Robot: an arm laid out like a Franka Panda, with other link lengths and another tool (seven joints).
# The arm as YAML. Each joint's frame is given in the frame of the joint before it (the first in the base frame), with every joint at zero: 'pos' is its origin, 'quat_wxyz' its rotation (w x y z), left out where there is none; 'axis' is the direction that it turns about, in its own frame. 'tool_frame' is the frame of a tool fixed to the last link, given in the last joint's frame.
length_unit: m
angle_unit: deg
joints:
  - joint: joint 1
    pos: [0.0, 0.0, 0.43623]
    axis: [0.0, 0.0, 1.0]
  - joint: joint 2
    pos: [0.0, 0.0, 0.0]
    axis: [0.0, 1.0, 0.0]
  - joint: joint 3
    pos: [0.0, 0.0, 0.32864]
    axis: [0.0, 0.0, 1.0]
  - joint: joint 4
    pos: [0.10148, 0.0, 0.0]
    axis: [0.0, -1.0, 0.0]
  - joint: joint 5
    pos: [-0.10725, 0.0, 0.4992]
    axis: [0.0, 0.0, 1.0]
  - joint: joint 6
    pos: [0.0, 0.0, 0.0]
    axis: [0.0, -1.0, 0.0]
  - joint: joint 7
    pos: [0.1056, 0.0, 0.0]
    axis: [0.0, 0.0, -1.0]
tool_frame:
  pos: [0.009, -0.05, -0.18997]
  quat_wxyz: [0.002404, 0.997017, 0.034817, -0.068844]
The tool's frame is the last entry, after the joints.
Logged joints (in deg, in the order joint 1, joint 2, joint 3, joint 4, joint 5, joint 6, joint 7), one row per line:
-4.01 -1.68 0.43 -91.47 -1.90 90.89 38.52
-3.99 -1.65 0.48 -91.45 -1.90 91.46 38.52
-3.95 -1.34 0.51 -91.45 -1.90 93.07 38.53
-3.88 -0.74 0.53 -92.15 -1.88 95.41 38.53
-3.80 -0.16 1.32 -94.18 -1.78 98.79 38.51
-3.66 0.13 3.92 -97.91 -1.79 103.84 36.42
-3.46 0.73 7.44 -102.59 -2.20 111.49 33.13
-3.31 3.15 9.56 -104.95 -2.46 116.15 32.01
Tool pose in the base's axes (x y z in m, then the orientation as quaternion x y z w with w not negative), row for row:
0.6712 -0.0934 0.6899 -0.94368 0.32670 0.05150 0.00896
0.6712 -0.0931 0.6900 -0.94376 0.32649 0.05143 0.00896
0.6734 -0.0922 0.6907 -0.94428 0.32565 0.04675 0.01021
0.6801 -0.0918 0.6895 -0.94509 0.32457 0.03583 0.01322
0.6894 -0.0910 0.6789 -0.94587 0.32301 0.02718 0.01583
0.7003 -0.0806 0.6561 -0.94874 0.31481 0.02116 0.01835
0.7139 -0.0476 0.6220 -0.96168 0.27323 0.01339 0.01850
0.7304 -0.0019 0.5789 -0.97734 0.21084 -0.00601 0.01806
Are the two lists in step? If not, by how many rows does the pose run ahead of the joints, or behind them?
The pose runs 1 row behind the joints: the pose in row i belongs to the joints in row i - 1.
